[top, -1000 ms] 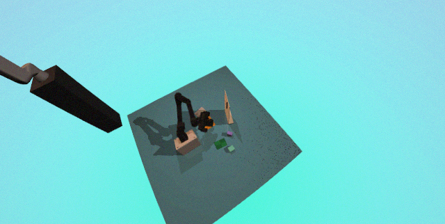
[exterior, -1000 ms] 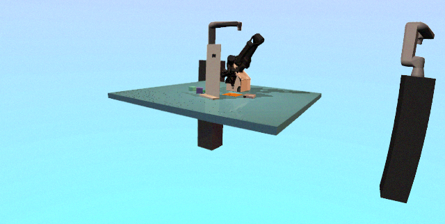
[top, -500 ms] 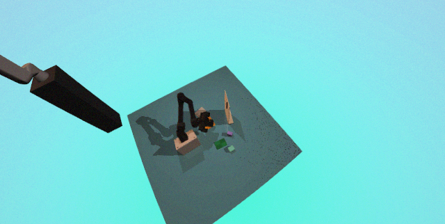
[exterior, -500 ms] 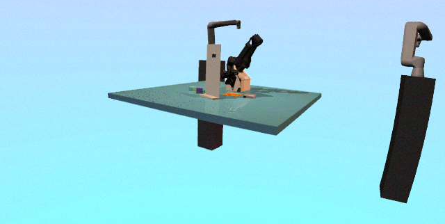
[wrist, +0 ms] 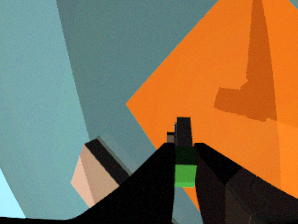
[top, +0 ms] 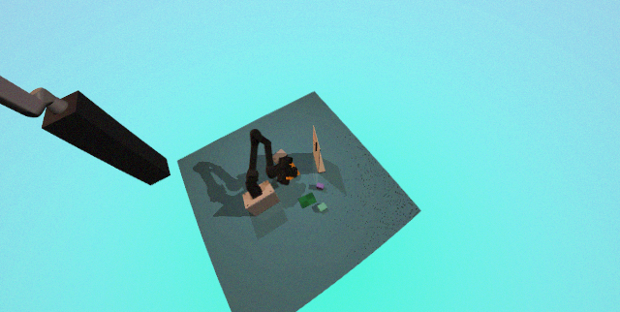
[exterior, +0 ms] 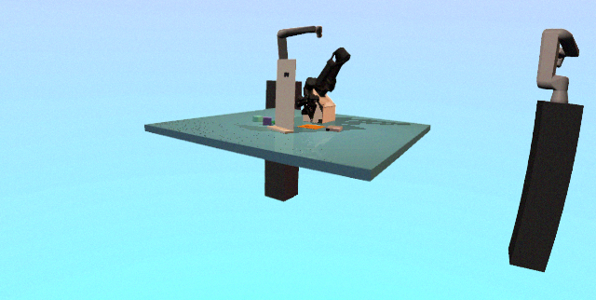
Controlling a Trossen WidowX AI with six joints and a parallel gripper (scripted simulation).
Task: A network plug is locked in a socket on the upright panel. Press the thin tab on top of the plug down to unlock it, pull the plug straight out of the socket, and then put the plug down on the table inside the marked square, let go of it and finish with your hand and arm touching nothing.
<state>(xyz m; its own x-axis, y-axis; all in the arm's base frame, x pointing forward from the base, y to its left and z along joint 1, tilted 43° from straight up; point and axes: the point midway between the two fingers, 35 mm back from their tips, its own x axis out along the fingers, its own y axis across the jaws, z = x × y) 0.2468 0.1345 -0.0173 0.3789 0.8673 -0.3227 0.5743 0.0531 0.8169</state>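
My gripper tip is now 10 mm past the orange marked square and 50 mm above it. The rest, counted from my gripper tip: upright tan panel: 200 mm ahead, 50 mm to the right, 120 mm above; network plug: right at my gripper tip; purple cube: 120 mm ahead, 220 mm to the right, 20 mm below.
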